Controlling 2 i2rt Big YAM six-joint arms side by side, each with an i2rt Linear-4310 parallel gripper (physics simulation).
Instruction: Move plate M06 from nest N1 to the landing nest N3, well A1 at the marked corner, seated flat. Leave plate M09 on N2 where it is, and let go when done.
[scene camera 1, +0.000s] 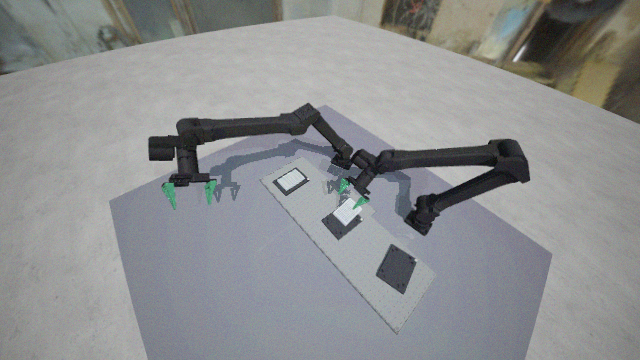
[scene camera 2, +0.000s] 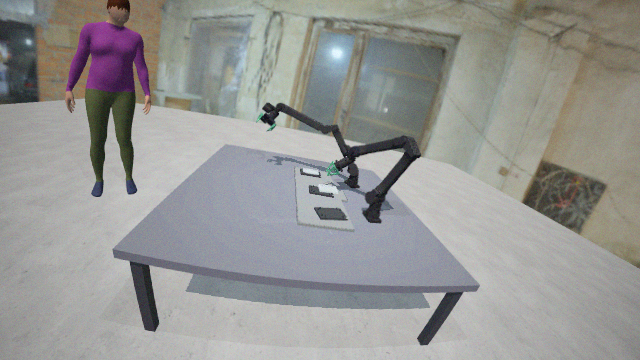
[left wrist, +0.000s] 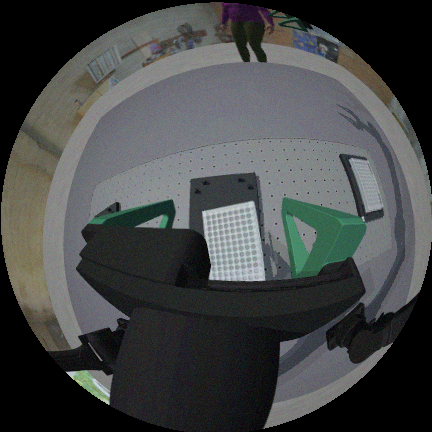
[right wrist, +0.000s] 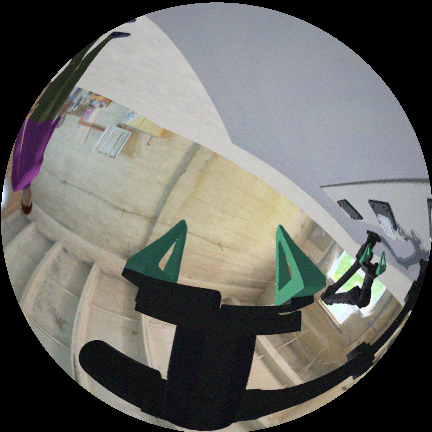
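Note:
A white well plate (scene camera 1: 346, 212) (scene camera 2: 328, 189) (left wrist: 234, 242) lies askew on the dark middle nest (scene camera 1: 336, 230) (scene camera 2: 314, 190) (left wrist: 220, 187), shifted toward the arm bases and overhanging that edge. Another white plate (scene camera 1: 292, 180) (scene camera 2: 310, 171) (left wrist: 366, 185) sits squarely in the far nest. The near nest (scene camera 1: 397, 269) (scene camera 2: 331, 214) is empty. Plate and nest labels are not readable. My left gripper (scene camera 1: 347, 201) (scene camera 2: 331, 171) (left wrist: 226, 204) is open above the askew plate, apart from it. My right gripper (scene camera 1: 192, 206) (scene camera 2: 263, 125) (right wrist: 230, 225) is open and empty, high and away from the nests.
The nests stand on a perforated grey board (scene camera 1: 350, 255) (scene camera 2: 306, 215) (left wrist: 280, 165) on the table (scene camera 1: 210, 280) (scene camera 2: 225, 225). Both arm bases stand beside the board. A person (scene camera 2: 112, 60) in a purple top stands beyond the table.

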